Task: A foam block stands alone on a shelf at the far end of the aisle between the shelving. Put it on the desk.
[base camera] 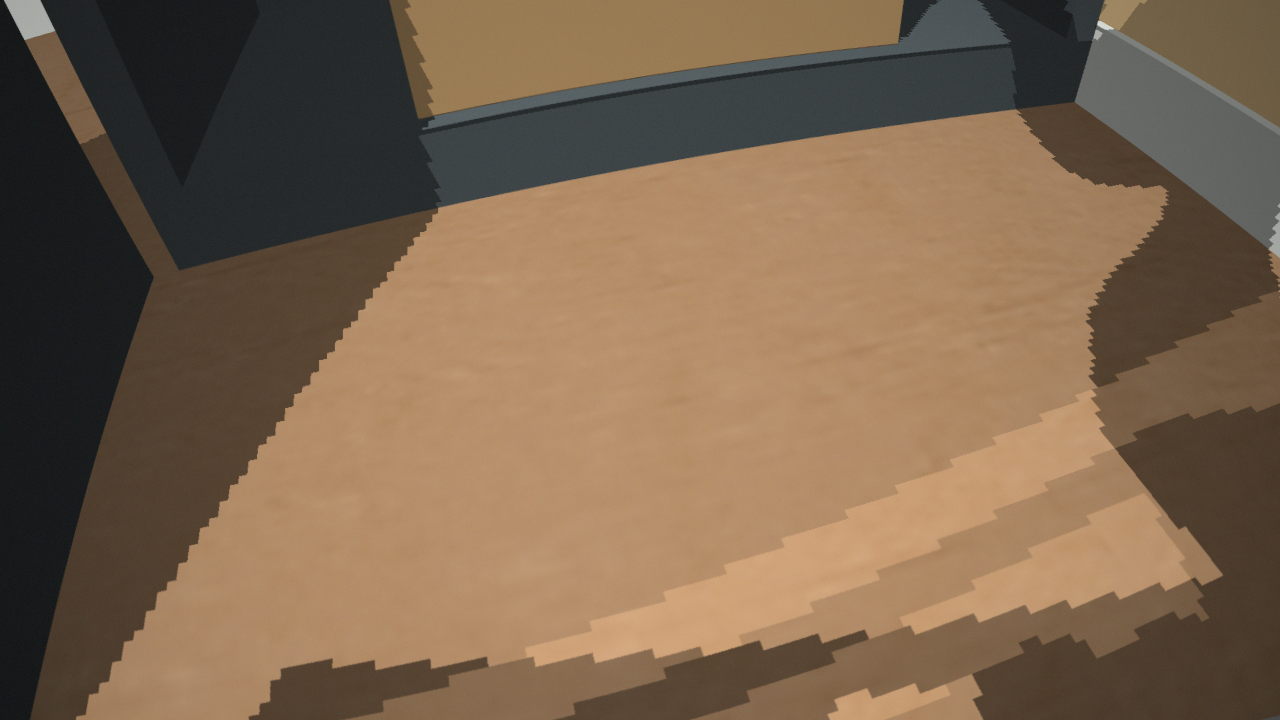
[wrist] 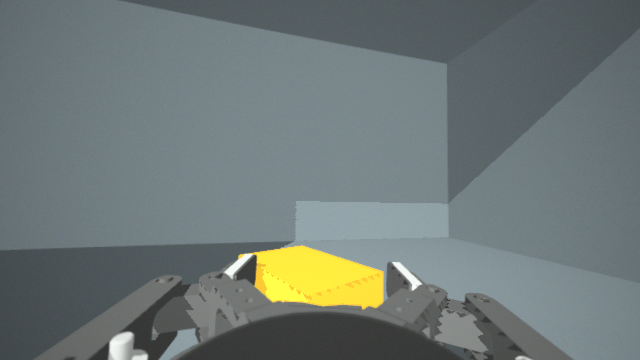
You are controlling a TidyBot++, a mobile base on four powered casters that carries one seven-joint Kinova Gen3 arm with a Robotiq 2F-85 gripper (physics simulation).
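Places are measured from the arm's base along level axes (x up, y right, z ahead), in centimetres.
Pixels of known places: gripper, fingertip midpoint: [wrist: 321, 273].
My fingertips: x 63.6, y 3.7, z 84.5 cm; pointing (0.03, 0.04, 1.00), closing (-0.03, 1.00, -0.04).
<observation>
Behind a point stands the place of what it marks.
The foam block [wrist: 312, 272] {z 83.7, x 63.9, y 3.1 cm} is bright yellow and box-shaped. In the wrist view it sits low in the middle, on the grey shelf [wrist: 500, 280] {z 95.8, x 59.4, y 24.9 cm}, turned with a corner toward me. My gripper [wrist: 321, 273] {z 84.5, x 63.6, y 3.7 cm} is open, with one fingertip on each side of the block. The left fingertip overlaps the block's left edge in the view; a narrow gap shows between the block and the right fingertip. Whether the left finger touches it I cannot tell. The block's lower front is hidden behind the gripper's body. The desk does not show in either view.
Grey panels [wrist: 225, 125] {z 112.9, x 81.5, y -13.9 cm} stand behind and to the right of the block, with a grey panel overhead. In the base camera view a dark shelf base [base camera: 716, 116] {z 71.1, x -35.9, y 7.8 cm} crosses ahead over the wooden floor [base camera: 671, 358] {z 45.2, x -39.6, y 1.6 cm}. A dark upright [base camera: 295, 161] {z 63.6, x -32.2, y -27.3 cm} stands at left and a grey-white baseboard [base camera: 1172, 134] {z 66.7, x -36.3, y 51.5 cm} at right.
</observation>
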